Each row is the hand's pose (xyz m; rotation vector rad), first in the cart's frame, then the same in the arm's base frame.
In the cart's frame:
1: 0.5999 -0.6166 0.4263 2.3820 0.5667 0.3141
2: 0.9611 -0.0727 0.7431 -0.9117 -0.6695 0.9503
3: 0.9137 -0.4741 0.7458 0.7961 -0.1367 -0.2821
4: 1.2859 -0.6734 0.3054 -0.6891 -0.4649 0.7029
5: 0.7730 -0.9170 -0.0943 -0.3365 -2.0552 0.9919
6: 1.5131 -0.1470 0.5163 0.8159 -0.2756 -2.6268
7: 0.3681 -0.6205 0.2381 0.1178 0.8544 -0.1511
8: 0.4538 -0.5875 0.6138 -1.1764 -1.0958 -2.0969
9: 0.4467 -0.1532 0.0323 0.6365 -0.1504 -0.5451
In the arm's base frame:
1: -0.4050 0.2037 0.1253 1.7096 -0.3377 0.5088
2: 0.0756 0.6448 0.4432 -1.7889 -0.5910 0.2673
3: -0.2225 0.3828 0.5196 0.2765 -1.0039 -0.5476
4: 0.0494 -0.1632 0.5091 -1.4795 -0.5887 -0.0032
5: -0.3007 -0.3886 -0.0466 -1.6065 -1.9402 1.0869
6: 0.4697 0.2504 0.6686 -1.3611 1.3850 2.2938
7: -0.4900 0.1716 -0.1592 -0.0682 0.1245 -0.8636
8: -0.5497 0.3926 0.1526 0.9088 1.3396 2.1141
9: -0.0535 0.3442 -0.3749 0.2126 -1.0585 -0.8471

